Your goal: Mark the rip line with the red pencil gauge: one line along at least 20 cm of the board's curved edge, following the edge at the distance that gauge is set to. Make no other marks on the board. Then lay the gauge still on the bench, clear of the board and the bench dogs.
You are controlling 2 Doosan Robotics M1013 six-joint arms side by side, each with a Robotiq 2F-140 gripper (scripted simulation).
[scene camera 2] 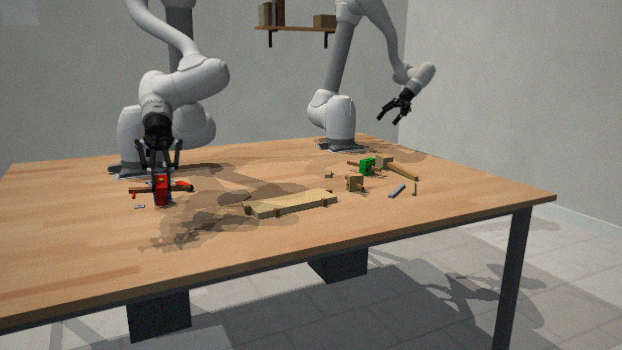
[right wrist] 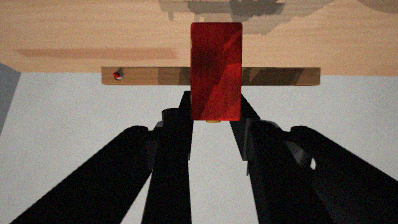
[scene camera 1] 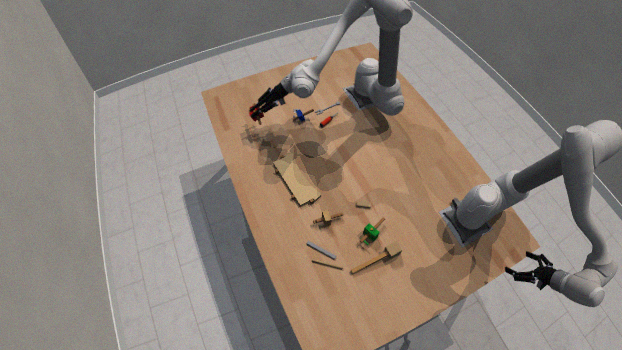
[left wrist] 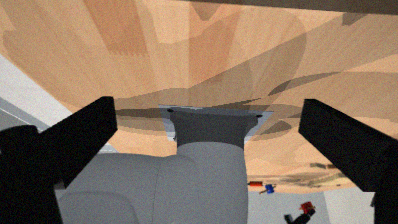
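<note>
My left gripper appears in scene camera 1, at [scene camera 1: 516, 261], and in the left wrist view, at [left wrist: 208, 114]. My right gripper appears in scene camera 2, at [scene camera 2: 161, 188], and in the right wrist view, at [right wrist: 211, 105]. Also visible: a red pencil gauge [right wrist: 216, 70].
</note>
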